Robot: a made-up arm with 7 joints.
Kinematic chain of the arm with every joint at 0, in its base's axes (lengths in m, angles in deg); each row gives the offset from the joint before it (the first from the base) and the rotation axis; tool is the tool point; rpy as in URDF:
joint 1: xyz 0 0 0.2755 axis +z
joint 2: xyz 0 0 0 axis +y
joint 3: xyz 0 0 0.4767 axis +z
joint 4: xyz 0.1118 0 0 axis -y
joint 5: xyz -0.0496 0 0.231 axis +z
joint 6: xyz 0 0 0 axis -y
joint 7: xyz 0.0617 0 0 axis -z
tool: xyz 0 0 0 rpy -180 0 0
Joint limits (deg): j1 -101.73..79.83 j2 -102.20..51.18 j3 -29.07..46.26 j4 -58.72..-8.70 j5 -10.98..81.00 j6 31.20..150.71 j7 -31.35..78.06
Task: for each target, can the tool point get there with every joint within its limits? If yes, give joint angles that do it. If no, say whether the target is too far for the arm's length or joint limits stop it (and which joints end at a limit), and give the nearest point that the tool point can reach.
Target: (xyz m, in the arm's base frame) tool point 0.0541 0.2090 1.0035
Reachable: yes | joints 40.93 -9.25 22.38 -52.76 24.34 85.84 40.20
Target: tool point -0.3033 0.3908 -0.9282
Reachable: no: too far | nearest point -0.4540 0.5849 0.1435 | short by 1.100 m
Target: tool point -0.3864 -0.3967 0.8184
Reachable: yes | joints 40.55 -53.55 -10.27 -14.93 55.41 126.15 35.60
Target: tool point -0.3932 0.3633 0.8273
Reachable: yes | joints -27.06 -63.35 28.96 -50.59 1.61 99.58 56.43
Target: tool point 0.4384 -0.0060 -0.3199
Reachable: no: joint limits stop it (at a limit: joint 2, joint 4, joint 6) | nearest point 0.6876 -0.0094 0.3947 | short by 0.757 m
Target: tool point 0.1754 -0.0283 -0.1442
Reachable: no: joint limits stop it (at a limit: joint 2, joint 4, joint 6) | nearest point 0.6789 -0.1095 0.3947 | short by 0.742 m
